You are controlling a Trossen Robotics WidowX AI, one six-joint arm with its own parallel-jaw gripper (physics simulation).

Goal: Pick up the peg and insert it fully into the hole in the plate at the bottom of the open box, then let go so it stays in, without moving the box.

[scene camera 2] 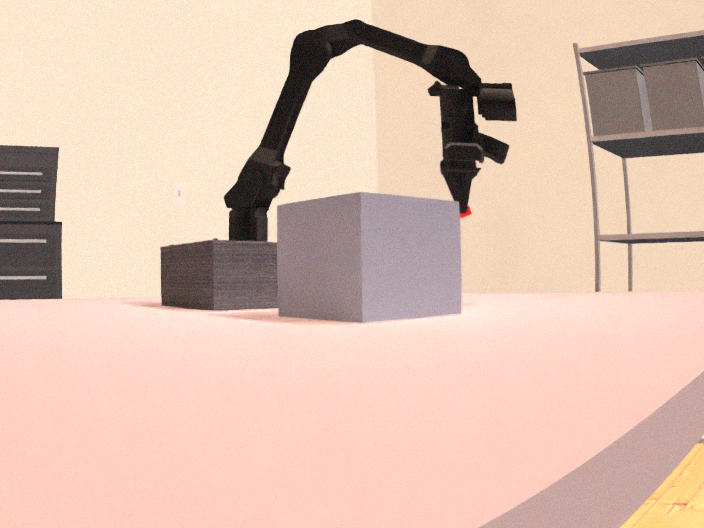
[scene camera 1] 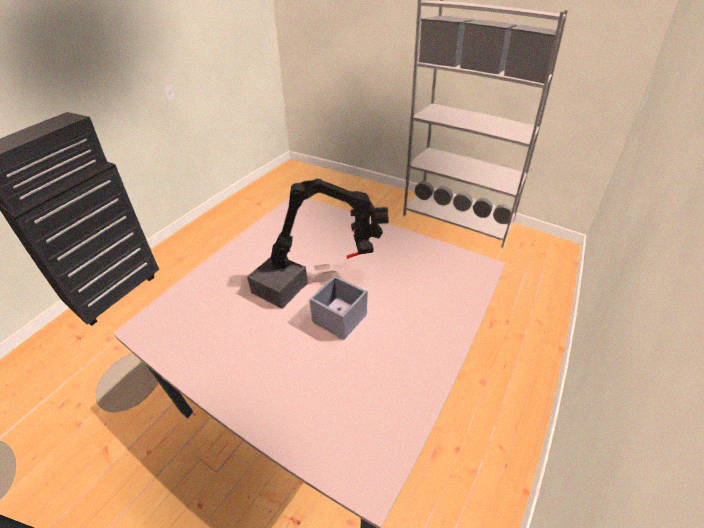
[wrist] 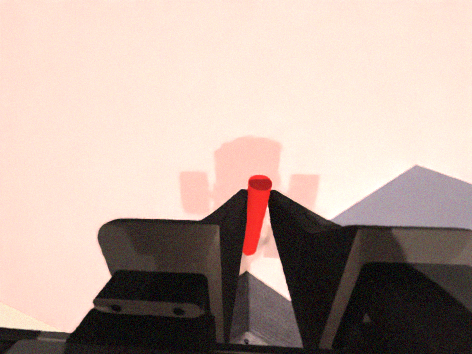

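Pixels of known places: gripper, fingertip midpoint: (scene camera 2: 462, 213) (wrist: 257, 196); arm's base, link origin: (scene camera 2: 247, 245) (scene camera 1: 280, 265).
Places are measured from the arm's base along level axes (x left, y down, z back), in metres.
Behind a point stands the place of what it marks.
Note:
The red peg (scene camera 1: 352, 255) @(x 0.135, y -0.035, z -0.283 m) (scene camera 2: 465, 212) (wrist: 255, 215) @(x 0.153, y -0.048, z -0.306 m) is between the fingertips of my gripper (scene camera 1: 364, 250) @(x 0.158, y -0.043, z -0.316 m) (scene camera 2: 464, 210) @(x 0.158, y -0.043, z -0.316 m) (wrist: 257, 196) @(x 0.158, y -0.043, z -0.316 m), which is shut on it near one end. In scene camera 1 the rest of the peg sticks out toward the arm's base, closer to lying than upright. Gripper and peg are in the air above the table, behind the box in scene camera 1. The open grey-blue box (scene camera 1: 341, 321) @(x -0.201, y -0.011, z -0.374 m) (scene camera 2: 363, 261) @(x -0.199, y 0.035, z -0.383 m) (wrist: 415, 197) @(x -0.037, y 0.054, z -0.380 m) stands on the table. The plate (scene camera 1: 335, 305) @(x -0.094, y 0.041, z -0.301 m) with a small dark hole shows inside it. In scene camera 2 the walls hide the plate.
The arm's dark base block (scene camera 1: 277, 284) @(x -0.112, y -0.003, z -0.049 m) (scene camera 2: 216, 278) @(x -0.141, y 0.052, z -0.079 m) (wrist: 260, 310) @(x 0.001, y 0.041, z -0.102 m) stands on the pink table (scene camera 1: 341, 397) @(x -0.433, y 0.099, z -0.469 m) beside the box. A shelf rack (scene camera 1: 474, 122) stands beyond the table's far edge, and a black drawer cabinet (scene camera 1: 79, 221) stands to the left.

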